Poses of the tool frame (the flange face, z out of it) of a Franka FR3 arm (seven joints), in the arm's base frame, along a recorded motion.
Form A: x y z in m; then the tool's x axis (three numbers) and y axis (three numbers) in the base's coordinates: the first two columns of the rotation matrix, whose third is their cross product.
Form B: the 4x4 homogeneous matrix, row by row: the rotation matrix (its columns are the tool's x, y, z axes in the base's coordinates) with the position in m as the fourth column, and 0 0 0 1 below. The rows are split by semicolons. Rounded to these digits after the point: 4 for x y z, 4 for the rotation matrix.
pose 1, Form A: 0.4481, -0.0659, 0.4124, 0.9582, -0.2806, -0.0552, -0.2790, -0.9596, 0.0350
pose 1, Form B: 0.9582, -0.2790, -0.0628, 0.4481; -0.2806, -0.9596, -0.0181, -0.0659; -0.0552, 0.0350, -0.9978, 0.4124; 0, 0, 0, 1
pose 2, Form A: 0.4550, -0.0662, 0.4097, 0.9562, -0.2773, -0.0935, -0.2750, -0.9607, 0.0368
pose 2, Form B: 0.9562, -0.2750, -0.1000, 0.4550; -0.2773, -0.9607, -0.0095, -0.0662; -0.0935, 0.0368, -0.9949, 0.4097; 0, 0, 0, 1
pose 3, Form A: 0.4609, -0.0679, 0.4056, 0.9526, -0.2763, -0.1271, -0.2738, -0.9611, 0.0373
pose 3, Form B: 0.9526, -0.2738, -0.1325, 0.4609; -0.2763, -0.9611, -0.0007, -0.0679; -0.1271, 0.0373, -0.9912, 0.4056; 0, 0, 0, 1
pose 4, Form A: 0.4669, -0.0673, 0.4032, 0.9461, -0.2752, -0.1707, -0.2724, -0.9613, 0.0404
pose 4, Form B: 0.9461, -0.2724, -0.1752, 0.4669; -0.2752, -0.9613, 0.0083, -0.0673; -0.1707, 0.0404, -0.9845, 0.4032; 0, 0, 0, 1
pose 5, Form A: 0.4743, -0.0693, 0.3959, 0.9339, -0.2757, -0.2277, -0.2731, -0.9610, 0.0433
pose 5, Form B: 0.9339, -0.2731, -0.2308, 0.4743; -0.2757, -0.9610, 0.0217, -0.0693; -0.2277, 0.0433, -0.9728, 0.3959; 0, 0, 0, 1
